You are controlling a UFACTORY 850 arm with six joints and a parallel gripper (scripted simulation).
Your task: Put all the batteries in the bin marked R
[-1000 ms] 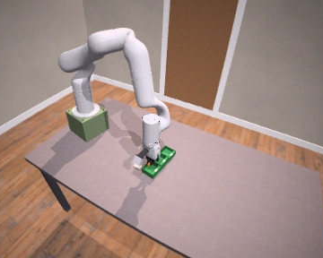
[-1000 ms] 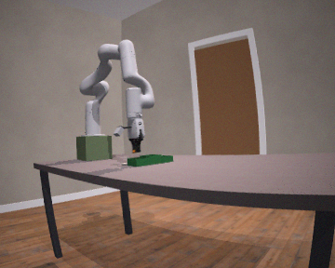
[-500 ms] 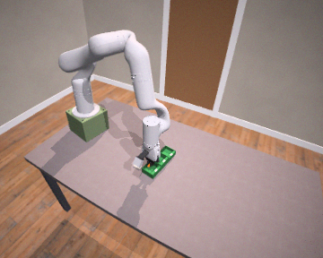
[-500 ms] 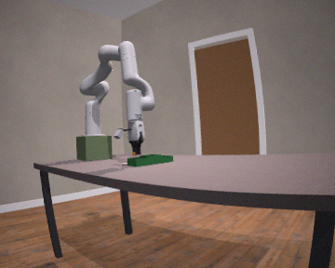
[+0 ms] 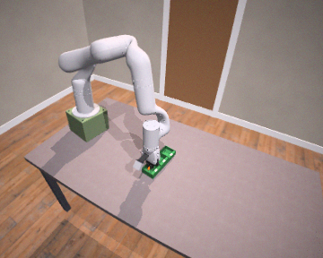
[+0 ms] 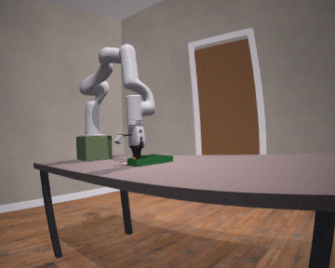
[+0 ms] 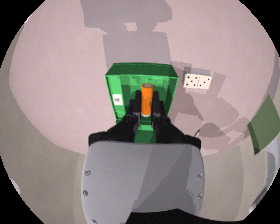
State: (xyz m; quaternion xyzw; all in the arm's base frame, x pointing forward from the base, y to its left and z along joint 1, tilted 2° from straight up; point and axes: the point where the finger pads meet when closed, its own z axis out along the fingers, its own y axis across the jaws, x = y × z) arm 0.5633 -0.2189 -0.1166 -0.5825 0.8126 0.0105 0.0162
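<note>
My gripper is now 80 mm to the right of the green three-compartment bin, 30 mm short of it and 30 mm above it. Also, from my hand: grey piece: 210 mm to the left, 110 mm behind, 50 mm below; then orange battery: 20 mm below; then pale block: 80 mm behind, 50 mm below.
</note>
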